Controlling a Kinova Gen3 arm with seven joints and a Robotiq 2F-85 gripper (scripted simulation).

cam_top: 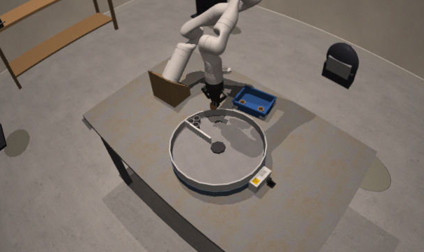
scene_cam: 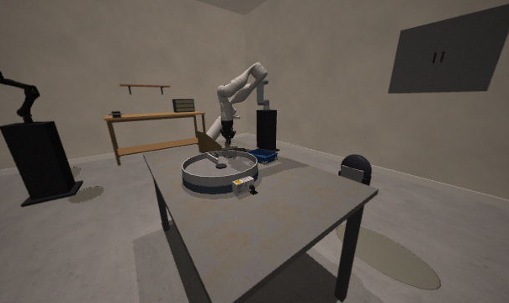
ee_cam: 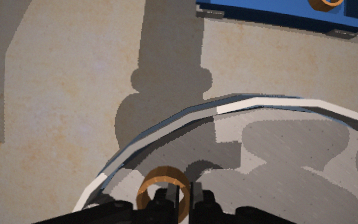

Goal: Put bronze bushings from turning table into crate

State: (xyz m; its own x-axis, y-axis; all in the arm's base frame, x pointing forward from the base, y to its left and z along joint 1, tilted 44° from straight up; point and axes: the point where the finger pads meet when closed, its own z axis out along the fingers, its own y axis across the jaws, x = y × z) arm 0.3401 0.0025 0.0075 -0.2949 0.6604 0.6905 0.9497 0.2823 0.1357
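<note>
Now: the blue crate 240 mm to the left of my hand, 140 mm below it and 30 mm ahead of it. The rest, counted from my hand: round turning table 120 mm ahead, 110 mm to the right, 110 mm below.
</note>
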